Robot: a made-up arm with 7 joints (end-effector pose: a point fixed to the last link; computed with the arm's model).
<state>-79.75 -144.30 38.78 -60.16 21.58 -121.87 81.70</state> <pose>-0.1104 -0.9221 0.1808 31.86 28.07 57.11</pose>
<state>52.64 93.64 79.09 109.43 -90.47 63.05 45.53</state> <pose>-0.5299 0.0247 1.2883 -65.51 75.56 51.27</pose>
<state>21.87 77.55 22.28 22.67 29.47 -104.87 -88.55</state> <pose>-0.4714 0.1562 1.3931 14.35 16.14 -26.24</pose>
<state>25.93 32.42 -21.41 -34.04 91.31 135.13 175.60</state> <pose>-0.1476 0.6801 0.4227 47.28 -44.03 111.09</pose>
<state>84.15 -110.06 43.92 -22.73 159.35 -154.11 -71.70</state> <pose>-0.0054 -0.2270 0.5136 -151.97 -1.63 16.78</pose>
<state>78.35 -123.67 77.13 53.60 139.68 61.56 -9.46</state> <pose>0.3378 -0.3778 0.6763 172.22 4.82 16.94</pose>
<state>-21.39 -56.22 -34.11 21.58 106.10 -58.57 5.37</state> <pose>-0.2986 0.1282 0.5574 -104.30 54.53 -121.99</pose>
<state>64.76 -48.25 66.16 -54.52 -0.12 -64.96 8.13</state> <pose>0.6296 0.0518 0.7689 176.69 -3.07 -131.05</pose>
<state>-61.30 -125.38 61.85 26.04 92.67 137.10 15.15</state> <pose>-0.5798 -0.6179 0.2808 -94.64 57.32 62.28</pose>
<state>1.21 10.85 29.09 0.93 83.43 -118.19 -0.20</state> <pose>-0.2924 0.7342 0.6542 36.21 13.14 -40.87</pose>
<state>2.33 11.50 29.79 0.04 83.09 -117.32 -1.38</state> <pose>-0.2887 0.7365 0.6523 36.58 11.87 -41.41</pose>
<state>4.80 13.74 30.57 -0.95 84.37 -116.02 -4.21</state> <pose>-0.2953 0.7263 0.6677 38.17 9.90 -39.75</pose>
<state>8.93 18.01 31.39 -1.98 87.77 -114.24 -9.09</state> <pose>-0.3184 0.6970 0.7014 41.10 6.57 -35.28</pose>
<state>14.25 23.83 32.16 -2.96 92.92 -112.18 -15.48</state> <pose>-0.3578 0.6471 0.7400 44.67 1.11 -28.74</pose>
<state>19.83 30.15 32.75 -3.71 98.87 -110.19 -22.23</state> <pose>-0.4039 0.5833 0.7684 47.82 -6.31 -21.66</pose>
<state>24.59 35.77 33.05 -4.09 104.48 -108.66 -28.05</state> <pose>-0.4435 0.5195 0.7817 49.94 -14.15 -15.43</pose>
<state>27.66 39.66 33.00 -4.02 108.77 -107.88 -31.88</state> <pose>-0.4685 0.4702 0.7850 51.04 -20.22 -10.81</pose>
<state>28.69 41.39 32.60 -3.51 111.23 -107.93 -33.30</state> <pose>-0.4789 0.4427 0.7862 51.56 -23.03 -8.04</pose>
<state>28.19 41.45 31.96 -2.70 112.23 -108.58 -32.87</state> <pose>-0.4802 0.4327 0.7885 51.87 -23.02 -6.63</pose>
